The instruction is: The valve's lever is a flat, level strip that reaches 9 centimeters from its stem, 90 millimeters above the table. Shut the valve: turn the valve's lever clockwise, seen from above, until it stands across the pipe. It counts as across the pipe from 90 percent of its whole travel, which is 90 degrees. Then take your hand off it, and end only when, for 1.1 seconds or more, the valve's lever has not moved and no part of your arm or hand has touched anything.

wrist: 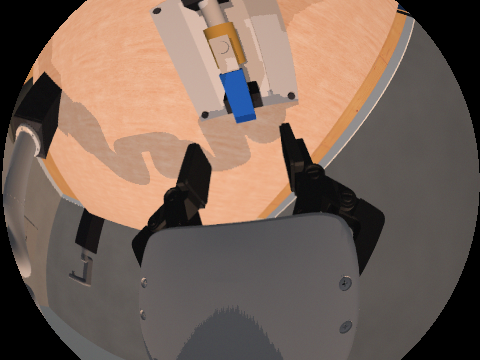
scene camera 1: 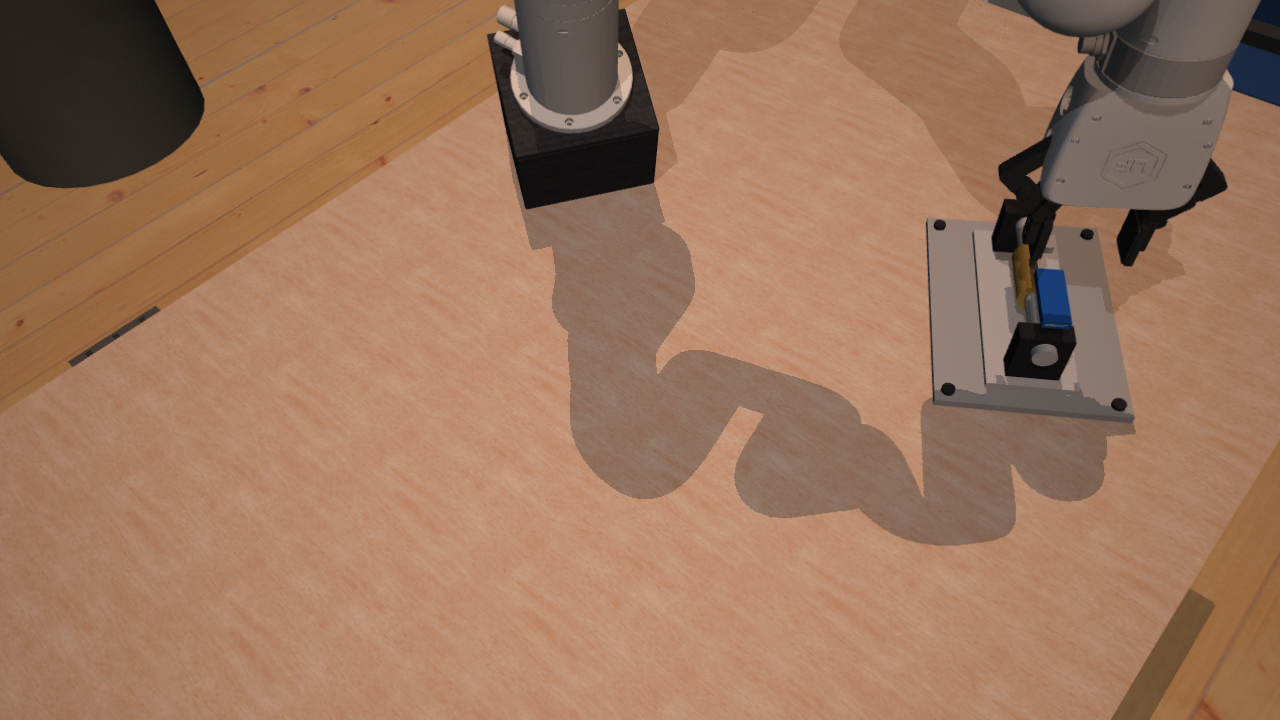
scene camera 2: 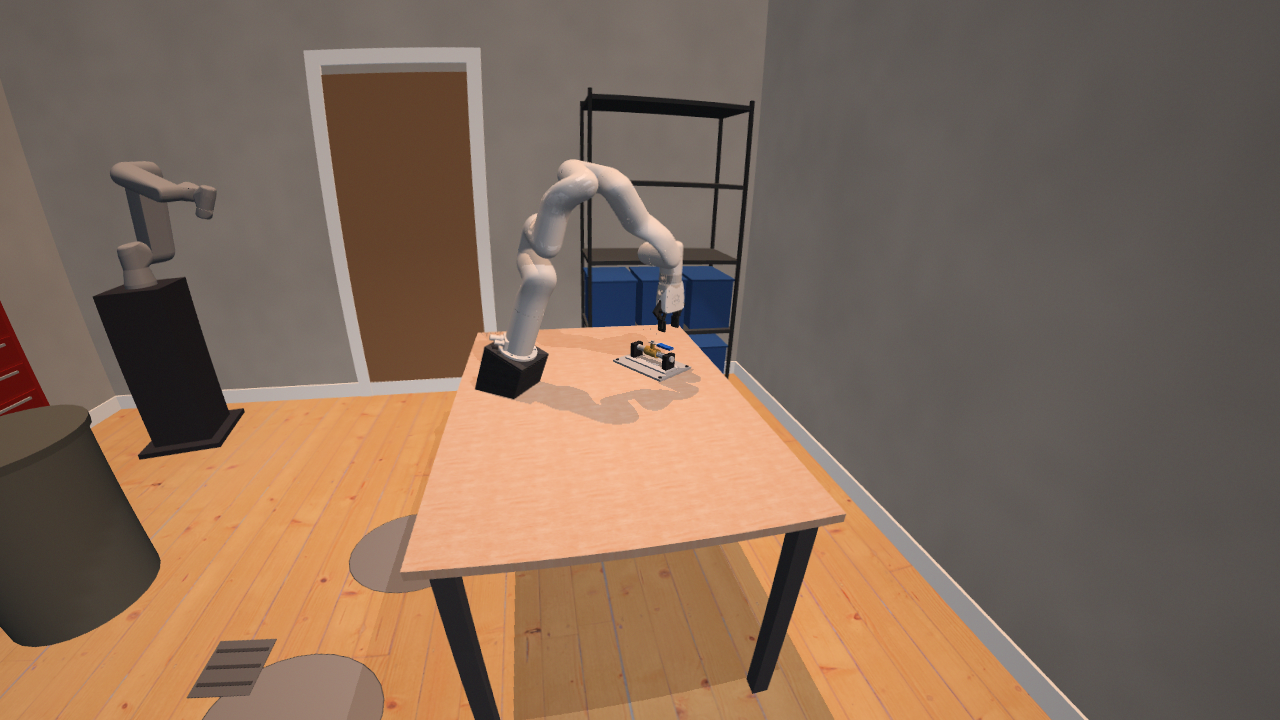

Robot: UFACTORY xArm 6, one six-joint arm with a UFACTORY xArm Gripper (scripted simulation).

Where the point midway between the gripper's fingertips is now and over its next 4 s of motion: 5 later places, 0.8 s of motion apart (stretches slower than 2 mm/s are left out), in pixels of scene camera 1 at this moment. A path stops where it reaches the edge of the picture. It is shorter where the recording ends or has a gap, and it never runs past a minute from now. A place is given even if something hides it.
The gripper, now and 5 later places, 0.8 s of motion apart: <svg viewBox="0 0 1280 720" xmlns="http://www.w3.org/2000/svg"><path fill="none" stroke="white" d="M1077 251L1069 270L1057 297L1058 300L1056 305L1051 317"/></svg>
